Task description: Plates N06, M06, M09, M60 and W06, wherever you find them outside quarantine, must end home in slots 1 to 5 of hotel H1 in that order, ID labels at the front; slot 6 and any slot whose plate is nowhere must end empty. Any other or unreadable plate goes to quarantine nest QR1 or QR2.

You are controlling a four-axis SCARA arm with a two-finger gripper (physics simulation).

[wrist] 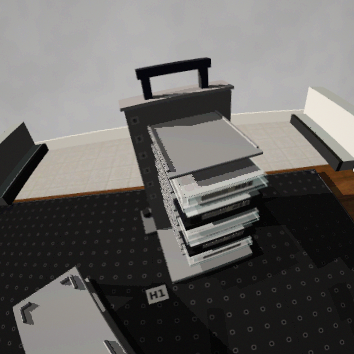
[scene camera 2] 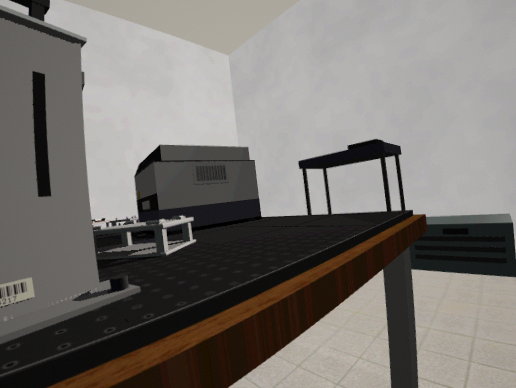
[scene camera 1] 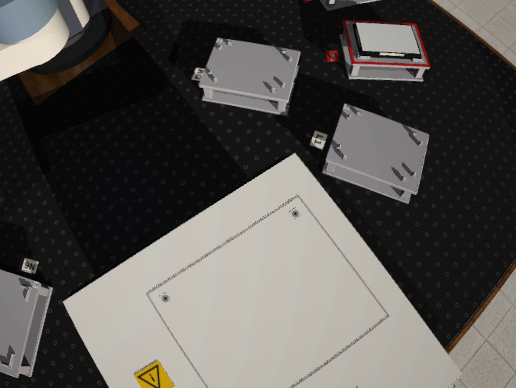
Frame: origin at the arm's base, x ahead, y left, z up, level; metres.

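Seen in the pictures: gripper, fingertip midpoint: (wrist: 162, 114).
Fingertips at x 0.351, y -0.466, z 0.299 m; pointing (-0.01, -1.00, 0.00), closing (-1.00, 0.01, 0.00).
A point is followed by its place in that frame.
Hotel H1 (wrist: 180, 107) {x 0.336, y -0.616, z 0.241 m} stands beyond the gripper in the wrist view. Its top shelf (wrist: 207, 142) {x 0.315, y -0.548, z 0.227 m} is bare. Below it lie a clear plate (wrist: 200, 194) {x 0.331, y -0.488, z 0.215 m}, a black plate (wrist: 195, 217) {x 0.336, y -0.486, z 0.187 m}, another clear plate (wrist: 197, 235) {x 0.336, y -0.486, z 0.157 m}, a second black plate (wrist: 200, 249) {x 0.333, y -0.486, z 0.128 m} and a low clear plate (wrist: 200, 258) {x 0.333, y -0.486, z 0.105 m}. Their front labels are too small and oblique to read. My gripper (wrist: 162, 114) {x 0.351, y -0.466, z 0.299 m} is open and empty; its wide-apart fingers flank the hotel's image. A black plate with a pale top (scene camera 1: 387, 39) {x 0.570, y 0.461, z 0.077 m} sits in a red-rimmed quarantine nest (scene camera 1: 422, 61) {x 0.647, y 0.486, z 0.065 m}; its label is unreadable. Gripper fingers do not show in the scene views.
Nests RG (scene camera 1: 250, 70) {x 0.451, y 0.207, z 0.063 m} and L1 (scene camera 1: 380, 147) {x 0.715, y 0.267, z 0.063 m} hold no plate. Another nest (scene camera 1: 42, 320) {x 0.556, y -0.358, z 0.018 m} is cut off at left. A white cabinet (scene camera 1: 265, 280) {x 0.774, y -0.048, z 0.264 m} fills the foreground. A tall grey panel (scene camera 2: 62, 150) {x 0.392, y -0.633, z 0.144 m} and a grey instrument (scene camera 2: 205, 185) {x 0.779, y -0.242, z 0.142 m} stand on the table. A nest (wrist: 60, 320) {x 0.527, y -0.425, z 0.063 m} lies near H1.
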